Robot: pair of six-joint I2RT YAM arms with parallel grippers.
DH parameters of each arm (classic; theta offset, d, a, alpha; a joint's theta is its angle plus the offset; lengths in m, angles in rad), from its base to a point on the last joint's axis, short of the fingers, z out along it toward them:
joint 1: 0 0.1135 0.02 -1.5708
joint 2: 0 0 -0.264 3.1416
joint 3: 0.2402 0 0.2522 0
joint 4: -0.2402 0 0.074 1.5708
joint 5: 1.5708 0 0 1.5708
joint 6: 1.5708 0.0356 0 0
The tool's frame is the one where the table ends.
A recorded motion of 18 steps. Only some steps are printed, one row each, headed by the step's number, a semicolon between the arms.
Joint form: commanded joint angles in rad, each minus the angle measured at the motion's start. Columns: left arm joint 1, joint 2, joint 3, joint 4, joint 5, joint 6; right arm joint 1, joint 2, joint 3, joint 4, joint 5, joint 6.
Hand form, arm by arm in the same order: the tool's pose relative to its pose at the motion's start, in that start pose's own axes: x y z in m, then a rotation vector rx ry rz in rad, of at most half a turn. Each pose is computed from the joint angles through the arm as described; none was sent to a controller.
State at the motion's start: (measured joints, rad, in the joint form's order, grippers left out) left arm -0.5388 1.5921 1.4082 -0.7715 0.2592 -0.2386; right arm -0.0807 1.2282 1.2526 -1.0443 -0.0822 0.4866
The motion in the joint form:
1: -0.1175 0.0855 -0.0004 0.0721 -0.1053 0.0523; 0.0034 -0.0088 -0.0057 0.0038 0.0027 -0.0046
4: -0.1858 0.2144 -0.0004 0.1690 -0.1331 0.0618; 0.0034 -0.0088 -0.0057 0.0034 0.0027 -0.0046
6: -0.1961 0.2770 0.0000 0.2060 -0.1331 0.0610; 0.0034 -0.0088 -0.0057 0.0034 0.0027 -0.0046
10: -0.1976 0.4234 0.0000 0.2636 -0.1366 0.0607; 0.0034 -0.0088 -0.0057 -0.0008 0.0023 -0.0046
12: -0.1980 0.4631 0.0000 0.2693 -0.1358 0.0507; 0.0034 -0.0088 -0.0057 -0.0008 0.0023 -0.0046
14: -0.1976 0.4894 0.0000 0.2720 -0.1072 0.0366; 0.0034 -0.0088 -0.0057 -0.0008 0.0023 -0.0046
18: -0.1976 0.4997 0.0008 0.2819 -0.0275 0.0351; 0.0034 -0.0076 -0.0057 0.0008 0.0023 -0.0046
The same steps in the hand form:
1: 0.0058 -0.0290 0.0399 -0.0442 0.0245 0.1438; 0.0015 0.0001 -0.0012 -0.0023 -0.0063 -0.0080
4: 0.0136 -0.0432 0.0919 -0.0438 0.0668 0.2043; 0.0016 0.0001 -0.0012 -0.0021 -0.0060 -0.0080
6: 0.0179 -0.0421 0.1155 -0.0456 0.0935 0.2084; 0.0016 0.0001 -0.0012 -0.0021 -0.0060 -0.0080
10: 0.0328 -0.0281 0.1682 -0.0733 0.1774 0.1973; 0.0020 -0.0001 -0.0012 -0.0005 -0.0021 -0.0077
12: 0.0391 -0.0235 0.1818 -0.0830 0.2096 0.1828; 0.0020 -0.0001 -0.0012 -0.0005 -0.0021 -0.0077
14: 0.0439 -0.0210 0.1907 -0.0643 0.2392 0.1616; 0.0020 -0.0001 -0.0012 -0.0005 -0.0021 -0.0077
18: 0.0456 -0.0228 0.1941 0.0119 0.2609 0.1502; 0.0017 0.0000 -0.0008 -0.0007 -0.0024 -0.0077

